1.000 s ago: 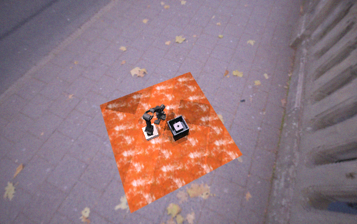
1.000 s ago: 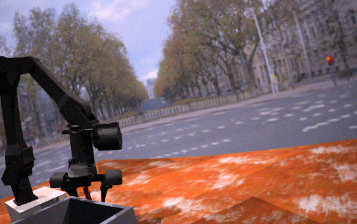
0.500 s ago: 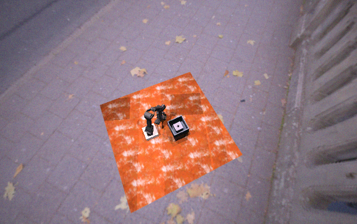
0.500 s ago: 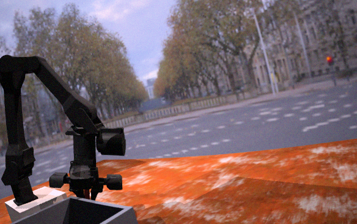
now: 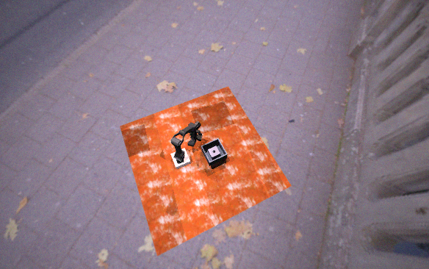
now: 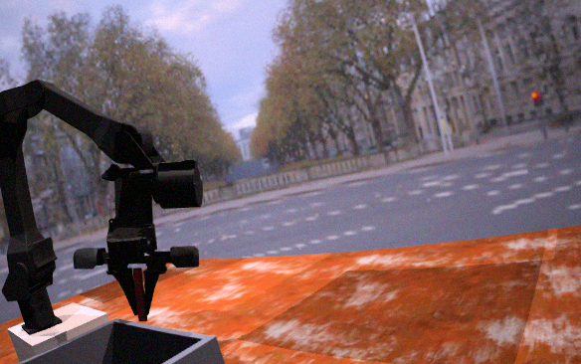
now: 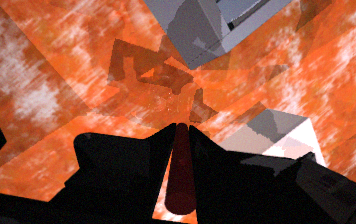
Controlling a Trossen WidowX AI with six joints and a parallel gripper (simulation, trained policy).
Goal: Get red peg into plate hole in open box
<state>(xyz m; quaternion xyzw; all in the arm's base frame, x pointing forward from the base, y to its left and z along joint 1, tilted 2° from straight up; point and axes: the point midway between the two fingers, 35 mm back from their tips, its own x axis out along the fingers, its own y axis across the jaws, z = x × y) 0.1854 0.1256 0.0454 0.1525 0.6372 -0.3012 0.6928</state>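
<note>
The plate is 15 cm ahead of my gripper tip, 14 cm to the right of it and 3 cm below it. Also, from my gripper tip: red peg: 3 cm above, 1 cm to the left; dark grey box: 15 cm ahead, 14 cm to the right, 5 cm below.
</note>
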